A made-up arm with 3 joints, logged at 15 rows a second.
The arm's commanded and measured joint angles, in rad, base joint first. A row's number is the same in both.
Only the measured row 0 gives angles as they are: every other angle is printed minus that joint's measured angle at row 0.
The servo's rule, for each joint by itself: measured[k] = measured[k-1] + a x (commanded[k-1-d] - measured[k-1]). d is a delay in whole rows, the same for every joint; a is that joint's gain. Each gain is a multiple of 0.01, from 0.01 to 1. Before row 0 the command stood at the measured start. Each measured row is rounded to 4 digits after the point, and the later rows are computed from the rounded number. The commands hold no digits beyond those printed.
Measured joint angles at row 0: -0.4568 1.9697 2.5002
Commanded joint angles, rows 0 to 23: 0.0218 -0.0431 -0.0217; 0.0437 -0.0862 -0.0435; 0.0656 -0.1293 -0.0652; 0.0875 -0.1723 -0.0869; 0.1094 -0.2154 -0.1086; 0.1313 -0.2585 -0.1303; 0.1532 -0.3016 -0.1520; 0.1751 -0.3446 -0.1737; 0.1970 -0.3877 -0.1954; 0.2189 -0.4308 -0.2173; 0.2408 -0.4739 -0.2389; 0.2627 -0.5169 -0.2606; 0.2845 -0.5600 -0.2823; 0.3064 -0.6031 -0.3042; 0.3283 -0.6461 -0.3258; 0.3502 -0.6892 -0.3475; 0.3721 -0.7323 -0.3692; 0.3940 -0.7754 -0.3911; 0.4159 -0.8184 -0.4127; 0.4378 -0.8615 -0.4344; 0.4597 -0.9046 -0.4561; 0.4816 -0.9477 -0.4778; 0.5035 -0.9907 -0.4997; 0.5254 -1.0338 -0.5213
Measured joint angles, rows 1 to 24: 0.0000 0.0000 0.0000; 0.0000 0.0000 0.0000; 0.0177 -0.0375 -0.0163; 0.0388 -0.0799 -0.0367; 0.0605 -0.1229 -0.0581; 0.0824 -0.1659 -0.0797; 0.1043 -0.2090 -0.1014; 0.1262 -0.2521 -0.1231; 0.1481 -0.2952 -0.1448; 0.1700 -0.3382 -0.1665; 0.1919 -0.3813 -0.1882; 0.2138 -0.4244 -0.2100; 0.2357 -0.4675 -0.2317; 0.2576 -0.5105 -0.2534; 0.2794 -0.5536 -0.2751; 0.3013 -0.5967 -0.2969; 0.3232 -0.6397 -0.3186; 0.3451 -0.6828 -0.3403; 0.3670 -0.7259 -0.3620; 0.3889 -0.7690 -0.3838; 0.4108 -0.8120 -0.4055; 0.4327 -0.8551 -0.4272; 0.4546 -0.8982 -0.4489; 0.4765 -0.9413 -0.4706
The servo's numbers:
d 2
a 0.81 0.87 0.75

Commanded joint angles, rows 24 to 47: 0.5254 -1.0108 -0.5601; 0.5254 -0.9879 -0.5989; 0.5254 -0.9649 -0.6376; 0.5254 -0.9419 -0.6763; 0.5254 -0.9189 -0.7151; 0.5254 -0.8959 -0.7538; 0.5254 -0.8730 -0.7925; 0.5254 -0.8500 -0.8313; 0.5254 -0.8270 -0.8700; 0.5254 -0.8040 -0.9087; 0.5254 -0.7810 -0.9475; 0.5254 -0.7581 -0.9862; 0.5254 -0.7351 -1.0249; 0.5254 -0.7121 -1.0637; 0.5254 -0.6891 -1.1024; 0.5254 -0.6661 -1.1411; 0.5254 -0.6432 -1.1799; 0.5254 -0.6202 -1.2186; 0.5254 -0.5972 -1.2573; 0.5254 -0.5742 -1.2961; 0.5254 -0.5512 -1.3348; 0.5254 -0.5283 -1.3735; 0.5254 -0.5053 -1.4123; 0.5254 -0.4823 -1.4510
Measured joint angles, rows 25 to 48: 0.4984 -0.9843 -0.4924; 0.5203 -1.0274 -0.5141; 0.5244 -1.0130 -0.5486; 0.5252 -0.9912 -0.5863; 0.5254 -0.9683 -0.6248; 0.5254 -0.9453 -0.6634; 0.5254 -0.9223 -0.7022; 0.5254 -0.8993 -0.7409; 0.5254 -0.8764 -0.7796; 0.5254 -0.8534 -0.8184; 0.5254 -0.8304 -0.8571; 0.5254 -0.8074 -0.8958; 0.5254 -0.7844 -0.9346; 0.5254 -0.7615 -0.9733; 0.5254 -0.7385 -1.0120; 0.5254 -0.7155 -1.0508; 0.5254 -0.6925 -1.0895; 0.5254 -0.6695 -1.1282; 0.5254 -0.6466 -1.1670; 0.5254 -0.6236 -1.2057; 0.5254 -0.6006 -1.2444; 0.5254 -0.5776 -1.2832; 0.5254 -0.5546 -1.3219; 0.5254 -0.5317 -1.3606
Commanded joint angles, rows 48 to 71: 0.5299 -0.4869 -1.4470; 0.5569 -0.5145 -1.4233; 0.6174 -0.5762 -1.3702; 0.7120 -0.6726 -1.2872; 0.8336 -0.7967 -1.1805; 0.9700 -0.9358 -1.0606; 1.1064 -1.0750 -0.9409; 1.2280 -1.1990 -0.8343; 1.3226 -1.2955 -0.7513; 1.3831 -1.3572 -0.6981; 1.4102 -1.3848 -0.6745; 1.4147 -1.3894 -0.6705; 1.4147 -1.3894 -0.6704; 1.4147 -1.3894 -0.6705; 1.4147 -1.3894 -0.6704; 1.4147 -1.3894 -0.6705; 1.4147 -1.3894 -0.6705; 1.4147 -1.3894 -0.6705; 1.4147 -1.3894 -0.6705; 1.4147 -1.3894 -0.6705; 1.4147 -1.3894 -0.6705; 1.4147 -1.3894 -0.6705; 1.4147 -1.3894 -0.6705; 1.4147 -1.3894 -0.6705
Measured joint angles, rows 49 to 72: 0.5254 -0.5087 -1.3994; 0.5254 -0.4857 -1.4381; 0.5290 -0.4867 -1.4448; 0.5516 -0.5109 -1.4287; 0.6049 -0.5677 -1.3848; 0.6917 -0.6590 -1.3116; 0.8066 -0.7788 -1.2133; 0.9390 -0.9154 -1.0988; 1.0746 -1.0543 -0.9804; 1.1989 -1.1802 -0.8708; 1.2991 -1.2805 -0.7812; 1.3671 -1.3472 -0.7189; 1.4020 -1.3799 -0.6856; 1.4123 -1.3882 -0.6743; 1.4142 -1.3892 -0.6714; 1.4146 -1.3894 -0.6707; 1.4147 -1.3894 -0.6705; 1.4147 -1.3894 -0.6705; 1.4147 -1.3894 -0.6705; 1.4147 -1.3894 -0.6705; 1.4147 -1.3894 -0.6705; 1.4147 -1.3894 -0.6705; 1.4147 -1.3894 -0.6705; 1.4147 -1.3894 -0.6705
